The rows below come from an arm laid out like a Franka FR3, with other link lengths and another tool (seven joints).
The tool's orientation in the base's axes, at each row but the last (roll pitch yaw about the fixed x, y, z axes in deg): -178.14, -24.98, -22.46; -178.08, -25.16, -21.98; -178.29, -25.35, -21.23; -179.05, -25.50, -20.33; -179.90, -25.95, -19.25
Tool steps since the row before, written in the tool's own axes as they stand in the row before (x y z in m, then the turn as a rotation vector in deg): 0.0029, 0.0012, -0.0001, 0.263, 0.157, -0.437; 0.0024, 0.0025, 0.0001, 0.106, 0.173, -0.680; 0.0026, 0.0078, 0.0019, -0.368, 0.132, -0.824; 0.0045, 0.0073, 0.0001, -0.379, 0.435, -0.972; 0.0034, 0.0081, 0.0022, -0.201, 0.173, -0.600
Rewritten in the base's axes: 0.0019, -0.0021, 0.0013, -0.014, -0.180, 0.502; 0.0012, -0.0032, 0.0009, -0.250, -0.110, 0.655; 0.0002, -0.0084, -0.0008, -0.694, 0.102, 0.583; 0.0014, -0.0083, 0.0017, -0.867, -0.160, 0.708; 0.0011, -0.0090, -0.0005, -0.476, -0.018, 0.451
